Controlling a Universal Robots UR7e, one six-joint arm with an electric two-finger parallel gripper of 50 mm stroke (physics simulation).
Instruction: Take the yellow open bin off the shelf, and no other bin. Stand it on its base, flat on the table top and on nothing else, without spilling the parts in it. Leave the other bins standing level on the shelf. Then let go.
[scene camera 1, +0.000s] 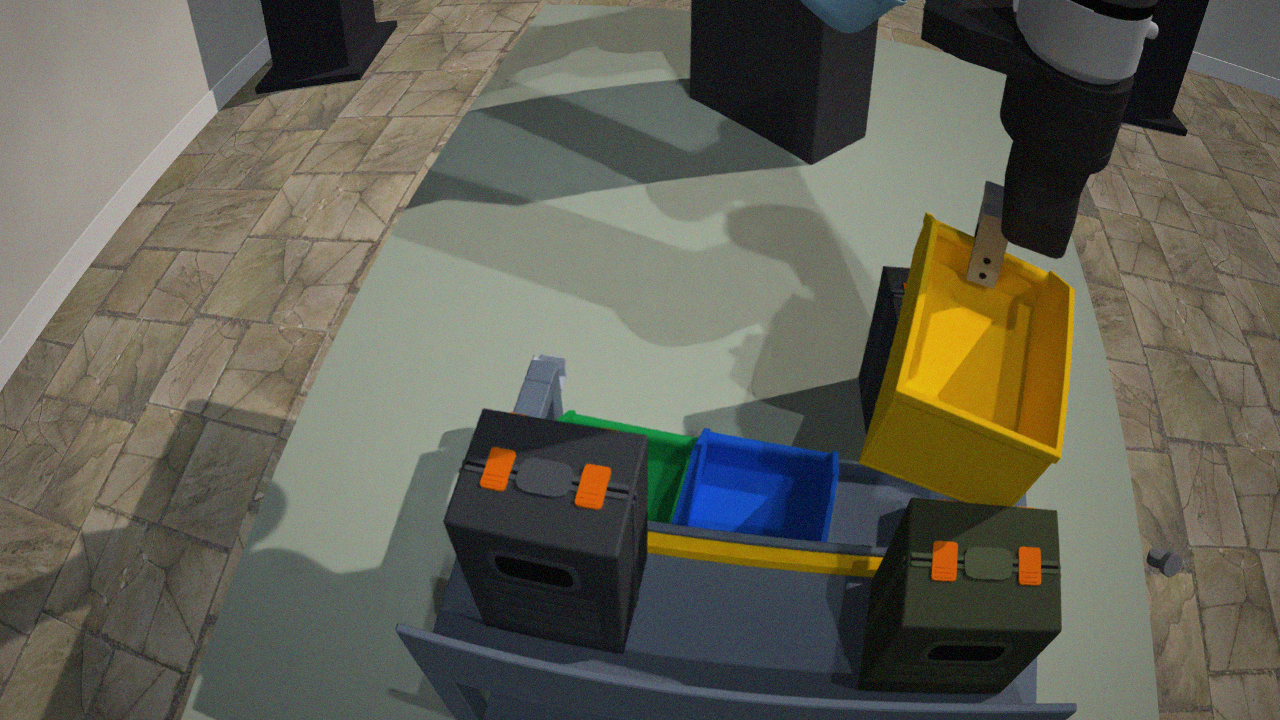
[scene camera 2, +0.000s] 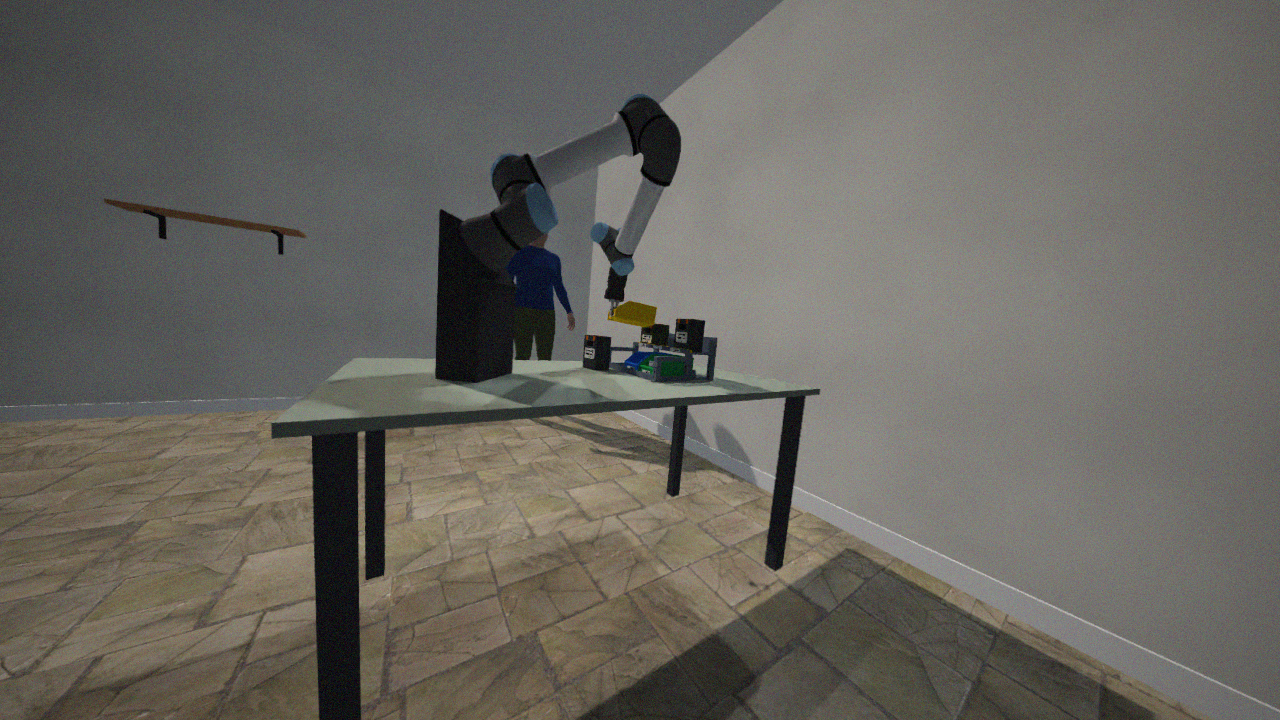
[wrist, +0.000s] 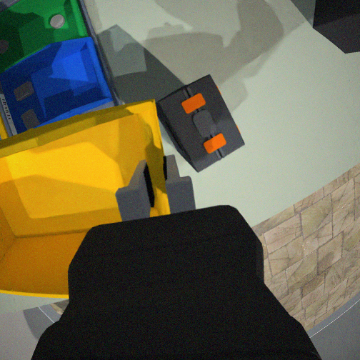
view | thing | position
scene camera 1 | my gripper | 981, 271
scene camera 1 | yellow open bin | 973, 403
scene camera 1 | green bin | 668, 454
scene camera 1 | blue bin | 734, 484
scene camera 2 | yellow open bin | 633, 313
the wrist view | my gripper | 159, 172
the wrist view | yellow open bin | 66, 172
